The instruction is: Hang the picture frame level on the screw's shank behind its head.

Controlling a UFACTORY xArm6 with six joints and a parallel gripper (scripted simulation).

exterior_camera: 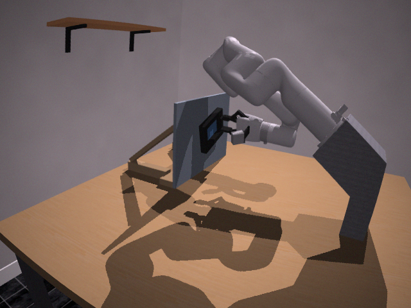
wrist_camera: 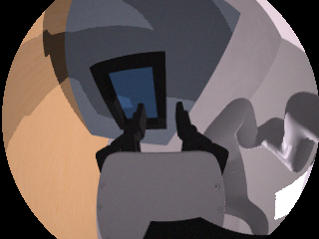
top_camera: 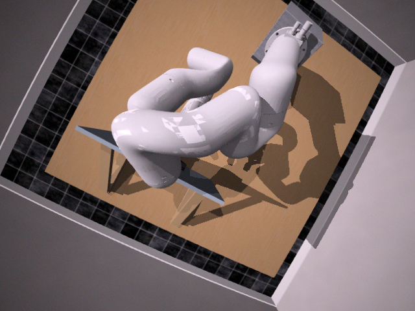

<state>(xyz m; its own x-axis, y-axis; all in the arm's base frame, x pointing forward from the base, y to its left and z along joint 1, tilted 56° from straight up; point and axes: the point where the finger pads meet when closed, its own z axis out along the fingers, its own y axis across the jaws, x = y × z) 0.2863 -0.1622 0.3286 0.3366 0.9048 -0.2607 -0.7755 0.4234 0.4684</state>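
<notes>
Right now my hand is 80 mm short of the picture frame, 40 mm to the left of it and 40 mm above it. The rest, counted from my hand: grey-blue panel 90 mm ahead, 30 mm to the right, 60 mm below.
</notes>
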